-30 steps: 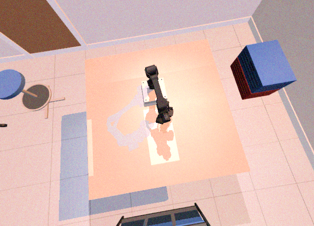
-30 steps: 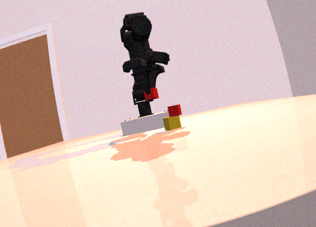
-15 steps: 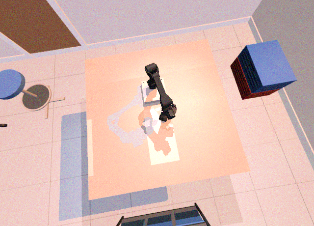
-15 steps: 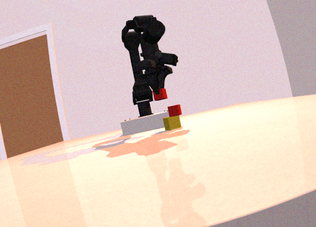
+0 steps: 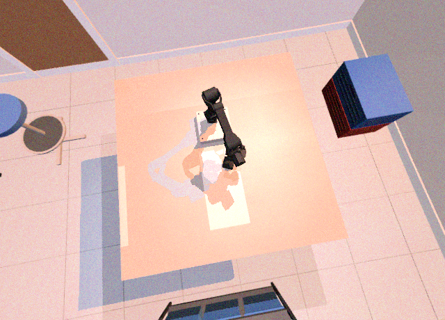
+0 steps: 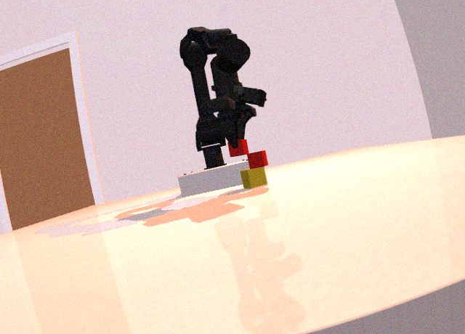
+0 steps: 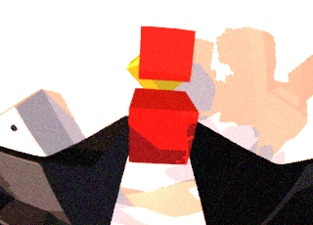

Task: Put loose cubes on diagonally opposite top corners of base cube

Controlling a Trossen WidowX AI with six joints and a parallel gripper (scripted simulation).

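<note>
Now: the yellow base cube 1 cm ahead of my gripper tip, 2 cm to the left of it and 7 cm below it.
</note>
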